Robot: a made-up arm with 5 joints.
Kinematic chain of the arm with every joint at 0, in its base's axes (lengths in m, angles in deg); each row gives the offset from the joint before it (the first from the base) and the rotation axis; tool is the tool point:
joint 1: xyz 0 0 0.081 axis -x
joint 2: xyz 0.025 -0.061 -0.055 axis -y
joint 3: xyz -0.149 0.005 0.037 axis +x
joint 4: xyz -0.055 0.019 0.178 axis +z
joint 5: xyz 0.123 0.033 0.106 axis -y
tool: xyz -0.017 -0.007 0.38
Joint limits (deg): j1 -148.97..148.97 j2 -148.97..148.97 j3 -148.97..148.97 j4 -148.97..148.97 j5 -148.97..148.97
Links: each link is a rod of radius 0.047 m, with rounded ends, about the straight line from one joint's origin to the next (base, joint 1, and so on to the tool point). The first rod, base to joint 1, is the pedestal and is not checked.
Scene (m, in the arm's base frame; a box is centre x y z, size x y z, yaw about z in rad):
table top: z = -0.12
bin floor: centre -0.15 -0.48 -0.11 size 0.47 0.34 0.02 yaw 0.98
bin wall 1: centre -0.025 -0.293 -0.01 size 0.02 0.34 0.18 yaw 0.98
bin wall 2: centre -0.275 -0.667 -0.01 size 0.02 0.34 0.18 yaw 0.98
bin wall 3: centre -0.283 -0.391 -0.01 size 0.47 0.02 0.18 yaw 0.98
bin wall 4: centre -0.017 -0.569 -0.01 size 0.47 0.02 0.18 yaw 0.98
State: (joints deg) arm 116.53 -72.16 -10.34 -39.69 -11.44
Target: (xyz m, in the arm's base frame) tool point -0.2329 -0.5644 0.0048
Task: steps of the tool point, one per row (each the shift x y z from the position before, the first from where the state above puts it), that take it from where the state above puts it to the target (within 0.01 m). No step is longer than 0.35 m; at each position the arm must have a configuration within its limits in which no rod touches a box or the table.
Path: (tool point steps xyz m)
1: -0.0214 0.0422 0.2540
2: -0.0853 -0.0888 0.2390
3: -0.1377 -0.1975 0.1503
4: -0.1719 -0.2447 0.0111
5: -0.1834 -0.2102 -0.1358
6: -0.1713 -0.1015 -0.2426
7: -0.1386 0.0470 -0.2727

